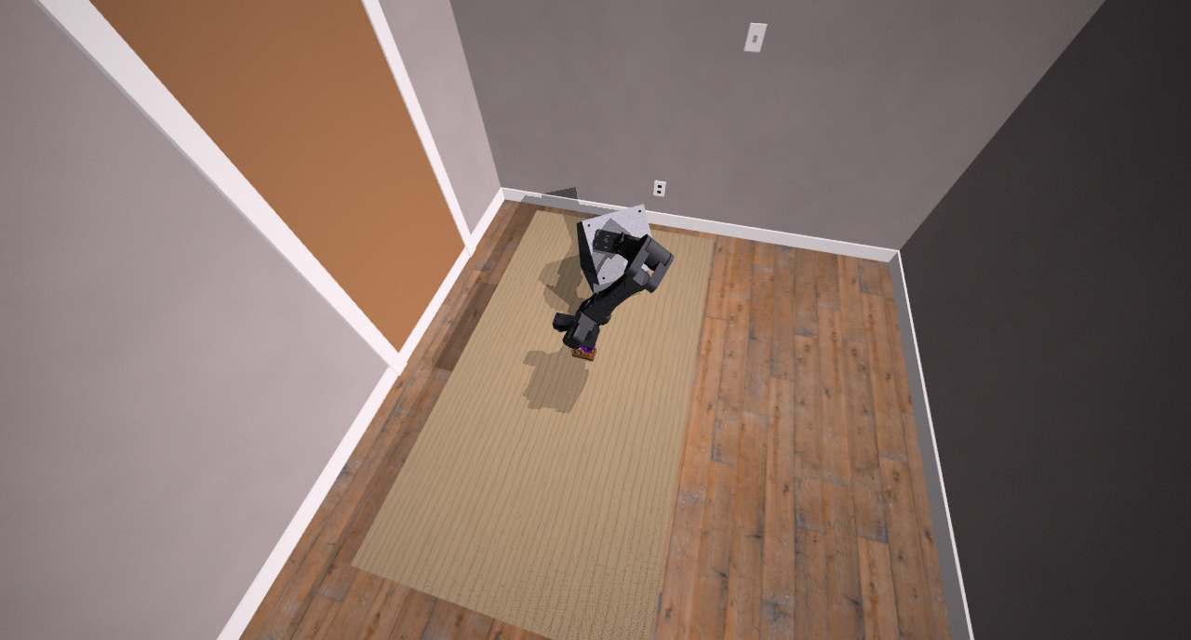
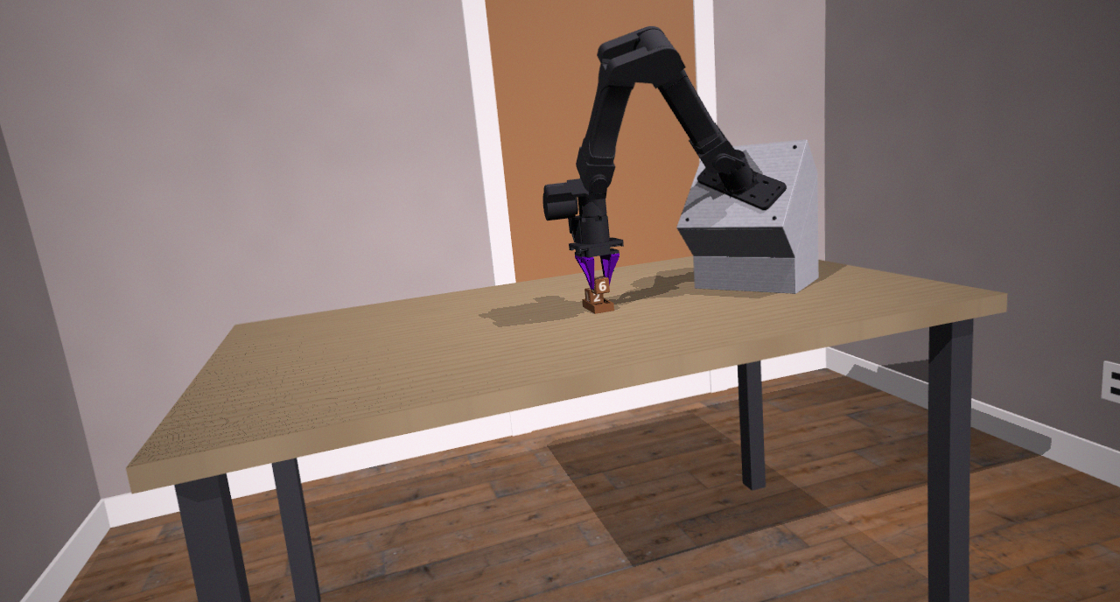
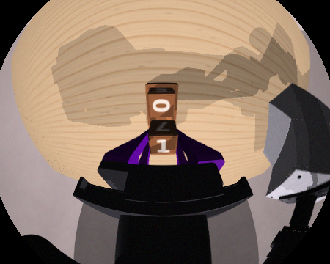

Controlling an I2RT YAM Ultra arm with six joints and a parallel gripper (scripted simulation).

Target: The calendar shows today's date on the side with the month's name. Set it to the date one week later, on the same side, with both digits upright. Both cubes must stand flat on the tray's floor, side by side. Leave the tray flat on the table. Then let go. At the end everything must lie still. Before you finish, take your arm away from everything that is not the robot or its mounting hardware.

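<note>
My gripper is now 2 cm to the left of the brown tray and 5 cm above it.
</note>
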